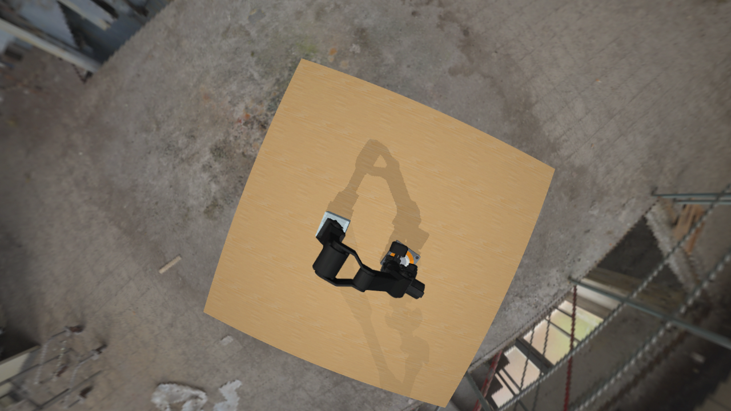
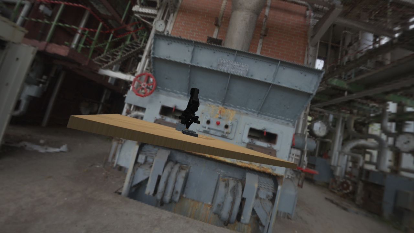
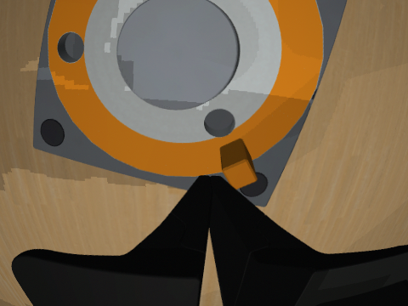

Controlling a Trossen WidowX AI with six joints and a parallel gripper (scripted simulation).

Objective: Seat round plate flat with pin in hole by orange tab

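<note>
Right now the square grey base is 5 cm ahead of my gripper tip, 2 cm to the left of it and 2 cm below it.
</note>
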